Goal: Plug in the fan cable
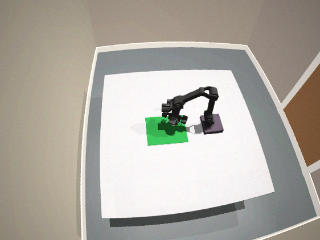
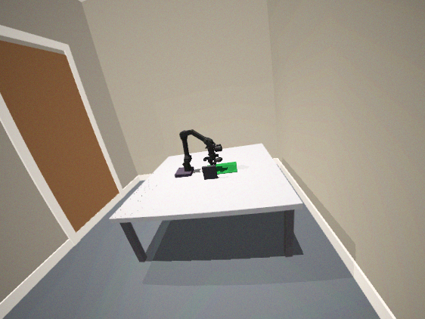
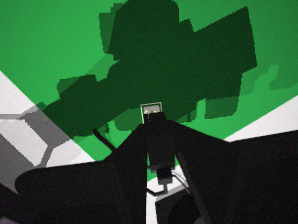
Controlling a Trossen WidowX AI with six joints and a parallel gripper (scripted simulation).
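My gripper tip is now 1 cm to the left of the fan header and 4 cm above it. From my gripper tip the other things lie so: green board (7 cm ahead, 3 cm to the left, 5 cm below); square fan (4 cm behind, 14 cm to the right, 2 cm above); dark fan plug (1 cm to the right, 1 cm above).
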